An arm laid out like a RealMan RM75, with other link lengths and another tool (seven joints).
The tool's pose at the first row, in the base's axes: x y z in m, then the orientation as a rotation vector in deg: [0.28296 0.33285 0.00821 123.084 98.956 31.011]
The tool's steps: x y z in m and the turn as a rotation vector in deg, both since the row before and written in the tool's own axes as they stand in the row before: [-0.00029 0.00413 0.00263 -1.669 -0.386 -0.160]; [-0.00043 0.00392 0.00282 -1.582 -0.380 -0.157]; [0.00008 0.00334 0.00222 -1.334 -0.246 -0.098]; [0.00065 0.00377 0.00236 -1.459 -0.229 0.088]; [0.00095 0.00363 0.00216 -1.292 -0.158 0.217]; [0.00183 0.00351 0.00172 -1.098 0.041 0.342]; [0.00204 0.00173 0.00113 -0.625 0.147 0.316]
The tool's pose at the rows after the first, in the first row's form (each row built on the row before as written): [0.28770 0.33165 0.00787 121.753 97.859 31.764]; [0.29234 0.33033 0.00740 120.483 96.815 32.445]; [0.29629 0.32963 0.00730 119.447 95.941 33.103]; [0.30078 0.32939 0.00745 118.498 94.821 33.917]; [0.30509 0.32946 0.00781 117.785 93.723 34.722]; [0.30922 0.33042 0.00861 117.324 92.741 35.647]; [0.31166 0.33197 0.00890 117.172 92.138 36.350]
